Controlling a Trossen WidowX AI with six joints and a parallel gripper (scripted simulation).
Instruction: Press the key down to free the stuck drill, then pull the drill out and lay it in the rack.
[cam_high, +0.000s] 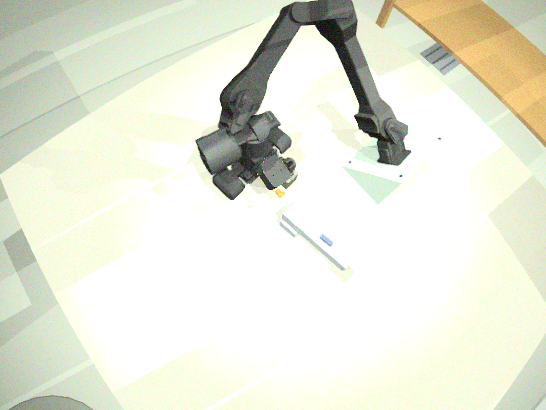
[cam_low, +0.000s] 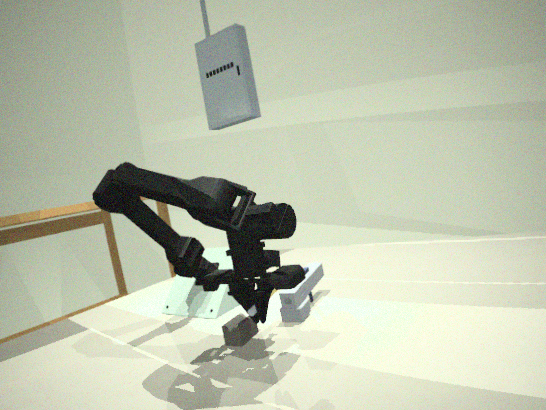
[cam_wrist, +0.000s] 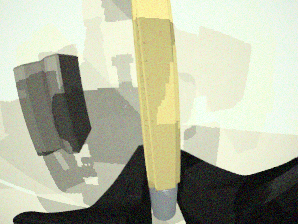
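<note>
Right now the dark grey rack is 7 cm behind my gripper tip, 3 cm to the left of it and 3 cm below it. From my gripper tip the other things lie so: housing block: 20 cm to the left, 1 cm behind; key: 23 cm to the left, 1 cm behind.
</note>
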